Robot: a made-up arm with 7 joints.
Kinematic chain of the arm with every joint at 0, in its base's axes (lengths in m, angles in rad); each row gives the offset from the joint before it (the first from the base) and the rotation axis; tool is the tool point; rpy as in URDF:
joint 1: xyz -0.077 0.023 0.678 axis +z
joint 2: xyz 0 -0.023 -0.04 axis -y
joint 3: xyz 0.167 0 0.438 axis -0.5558 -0.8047 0.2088
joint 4: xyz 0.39 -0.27 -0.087 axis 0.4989 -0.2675 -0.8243
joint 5: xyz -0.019 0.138 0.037 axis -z
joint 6: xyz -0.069 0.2 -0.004 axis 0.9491 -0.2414 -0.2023
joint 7: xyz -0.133 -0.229 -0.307 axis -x
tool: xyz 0.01 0.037 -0.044 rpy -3.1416 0 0
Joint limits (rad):
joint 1: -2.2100..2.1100
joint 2: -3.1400..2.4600
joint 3: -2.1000..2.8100
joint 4: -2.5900..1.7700
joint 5: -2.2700..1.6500
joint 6: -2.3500..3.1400
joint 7: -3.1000..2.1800
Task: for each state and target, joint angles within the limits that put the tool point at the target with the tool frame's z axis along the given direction. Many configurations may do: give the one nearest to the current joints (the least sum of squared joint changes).
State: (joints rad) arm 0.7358 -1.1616 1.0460 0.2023 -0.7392 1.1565 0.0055
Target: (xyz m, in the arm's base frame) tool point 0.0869 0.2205 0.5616 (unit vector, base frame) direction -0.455 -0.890 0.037
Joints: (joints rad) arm 1.4940 -1.0391 0.8021 -0.1353 -1.1307 1.6133 0.0830
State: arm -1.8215 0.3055 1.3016 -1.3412 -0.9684 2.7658 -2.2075
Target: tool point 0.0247 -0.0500 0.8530 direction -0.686 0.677 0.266
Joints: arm -2.2100 0.7917 0.4565 -0.9542 0.0211 2.5828 -2.7589
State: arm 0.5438 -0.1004 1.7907 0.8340 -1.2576 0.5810 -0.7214
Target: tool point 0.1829 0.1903 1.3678 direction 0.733 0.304 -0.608
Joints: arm 0.3278 0.3927 2.0443 0.5802 -1.2901 1.0221 -0.3685
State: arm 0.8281 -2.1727 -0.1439 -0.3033 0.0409 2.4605 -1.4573
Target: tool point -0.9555 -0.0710 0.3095 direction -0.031 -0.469 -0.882
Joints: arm 0.4139 -3.1296 -0.3974 0.1097 0.4307 2.2503 -1.0528
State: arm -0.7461 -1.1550 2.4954 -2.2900 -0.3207 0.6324 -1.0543
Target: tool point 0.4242 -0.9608 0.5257 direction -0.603 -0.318 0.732
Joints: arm -1.2801 -1.9964 2.4252 -2.3236 -0.7533 0.3417 -1.3390
